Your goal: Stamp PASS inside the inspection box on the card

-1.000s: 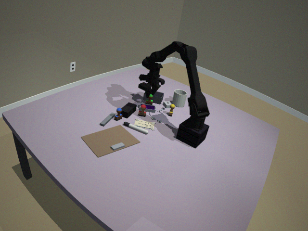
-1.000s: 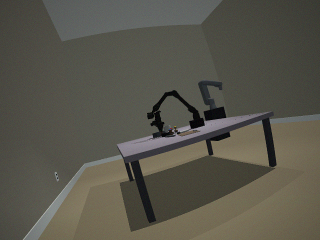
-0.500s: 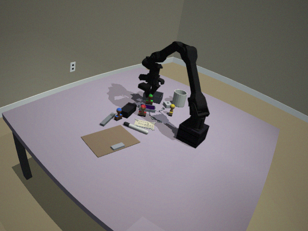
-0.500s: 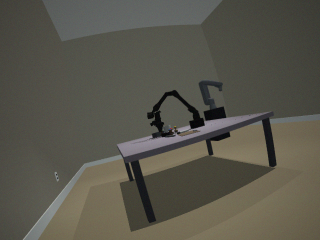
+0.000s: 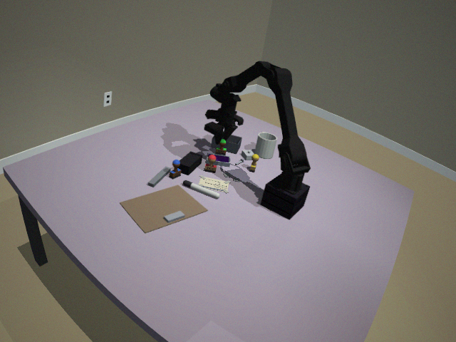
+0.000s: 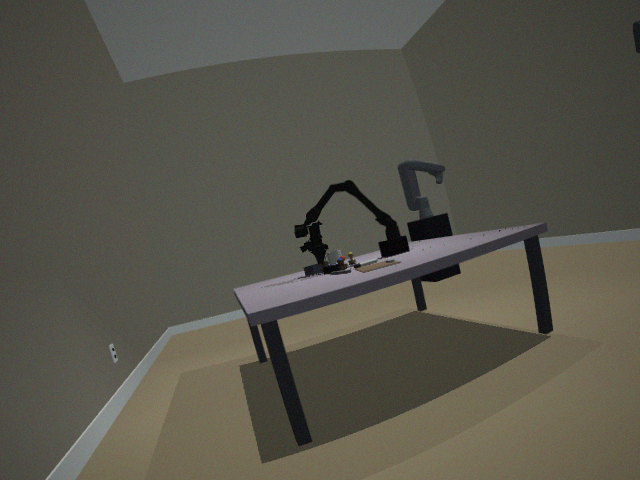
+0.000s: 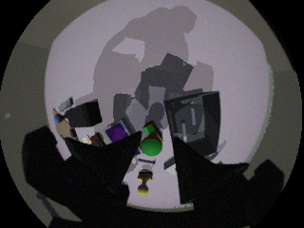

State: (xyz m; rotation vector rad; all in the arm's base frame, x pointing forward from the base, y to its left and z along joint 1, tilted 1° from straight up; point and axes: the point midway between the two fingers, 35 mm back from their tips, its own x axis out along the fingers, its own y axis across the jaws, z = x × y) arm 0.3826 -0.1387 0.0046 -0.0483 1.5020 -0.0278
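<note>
Now: the green stamp 1 cm behind my gripper tip, 1 cm to the left of it and 2 cm below it. The rest, counted from my gripper tip: red-knobbed stamp 7 cm behind, 15 cm to the left, 2 cm below; then dark tray 1 cm ahead, 6 cm to the right, 3 cm below; then purple ink pad 5 cm behind, 7 cm to the left, 4 cm below.
</note>
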